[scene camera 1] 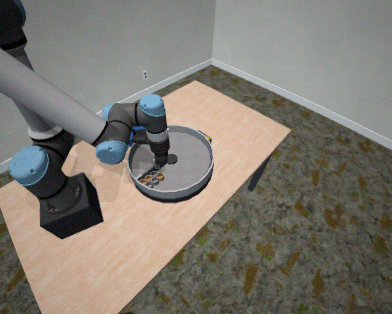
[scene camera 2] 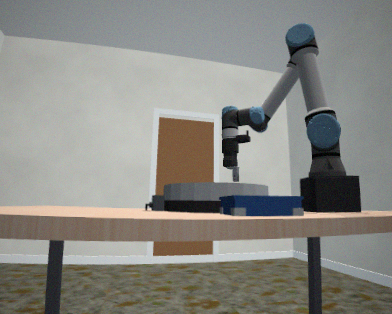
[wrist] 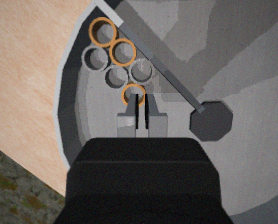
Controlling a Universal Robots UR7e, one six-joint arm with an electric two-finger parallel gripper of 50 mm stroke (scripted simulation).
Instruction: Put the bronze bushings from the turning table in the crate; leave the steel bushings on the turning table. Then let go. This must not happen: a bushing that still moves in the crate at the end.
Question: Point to a grey turning table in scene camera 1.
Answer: At 189,160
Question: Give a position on a grey turning table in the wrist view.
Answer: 219,58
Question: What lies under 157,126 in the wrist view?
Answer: My gripper.
